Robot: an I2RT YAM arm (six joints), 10 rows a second.
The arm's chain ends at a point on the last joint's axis. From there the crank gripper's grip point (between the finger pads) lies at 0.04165 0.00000 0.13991 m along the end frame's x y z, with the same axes.
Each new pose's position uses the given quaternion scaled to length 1; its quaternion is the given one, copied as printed.
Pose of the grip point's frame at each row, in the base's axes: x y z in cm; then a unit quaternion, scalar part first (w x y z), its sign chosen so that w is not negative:
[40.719 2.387 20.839 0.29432 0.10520 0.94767 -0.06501]
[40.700 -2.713 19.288 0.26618 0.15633 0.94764 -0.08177]
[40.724 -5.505 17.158 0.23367 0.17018 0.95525 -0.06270]
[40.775 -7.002 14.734 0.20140 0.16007 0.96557 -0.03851]
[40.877 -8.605 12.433 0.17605 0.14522 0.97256 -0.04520]
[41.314 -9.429 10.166 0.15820 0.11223 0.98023 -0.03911]
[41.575 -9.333 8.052 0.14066 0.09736 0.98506 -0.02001]
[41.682 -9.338 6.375 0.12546 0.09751 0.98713 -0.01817]
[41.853 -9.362 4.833 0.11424 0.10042 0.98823 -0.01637]
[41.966 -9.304 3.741 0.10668 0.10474 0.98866 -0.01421]
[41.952 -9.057 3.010 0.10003 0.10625 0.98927 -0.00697]
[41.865 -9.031 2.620 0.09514 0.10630 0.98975 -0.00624]
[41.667 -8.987 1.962 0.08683 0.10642 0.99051 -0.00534]
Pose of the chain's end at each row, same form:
[36.457 4.306 34.668 0.29432 0.10520 0.94767 -0.06501]
[37.371 -0.433 33.317 0.26618 0.15633 0.94764 -0.08177]
[38.246 -3.948 31.459 0.23367 0.17018 0.95525 -0.06270]
[39.120 -6.282 29.220 0.20140 0.16007 0.96557 -0.03851]
[40.001 -7.770 26.981 0.17605 0.14522 0.97256 -0.04520]
[40.949 -8.724 24.742 0.15820 0.11223 0.98023 -0.03911]
[41.674 -9.174 22.649 0.14066 0.09736 0.98506 -0.02001]
[42.221 -9.277 20.963 0.12546 0.09751 0.98713 -0.01817]
[42.712 -9.399 19.405 0.11424 0.10042 0.98823 -0.01637]
[43.035 -9.448 18.299 0.10668 0.10474 0.98866 -0.01421]
[43.191 -9.436 17.550 0.10003 0.10625 0.98927 -0.00697]
[43.244 -9.447 17.147 0.09514 0.10630 0.98975 -0.00624]
[43.284 -9.455 16.462 0.08683 0.10642 0.99051 -0.00534]

